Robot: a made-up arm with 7 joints. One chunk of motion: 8 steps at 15 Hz.
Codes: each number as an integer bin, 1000 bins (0 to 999) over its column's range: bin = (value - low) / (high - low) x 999, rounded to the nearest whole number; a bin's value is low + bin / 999 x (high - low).
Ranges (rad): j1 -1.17..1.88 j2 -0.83..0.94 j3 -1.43..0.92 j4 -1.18..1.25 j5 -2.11..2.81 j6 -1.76..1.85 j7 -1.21..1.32
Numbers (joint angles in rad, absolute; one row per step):
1: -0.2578 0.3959 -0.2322 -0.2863 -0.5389 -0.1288 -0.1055
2: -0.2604 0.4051 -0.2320 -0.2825 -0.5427 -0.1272 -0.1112
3: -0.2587 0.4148 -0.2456 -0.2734 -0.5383 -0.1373 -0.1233
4: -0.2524 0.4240 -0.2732 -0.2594 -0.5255 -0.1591 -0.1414
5: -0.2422 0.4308 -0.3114 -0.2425 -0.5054 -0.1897 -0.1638
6: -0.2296 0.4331 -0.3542 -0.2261 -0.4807 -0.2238 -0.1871
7: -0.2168 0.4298 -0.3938 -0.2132 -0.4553 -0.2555 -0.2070
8: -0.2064 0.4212 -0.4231 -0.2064 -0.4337 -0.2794 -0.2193
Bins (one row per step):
1: 299 692 509 367 319 451 436
2: 298 697 509 369 318 452 434
3: 298 703 503 373 319 449 429
4: 301 708 492 378 322 443 422
5: 304 712 476 385 326 435 413
6: 308 713 457 392 331 425 404
7: 312 711 440 397 336 416 396
8: 316 706 428 400 340 410 391

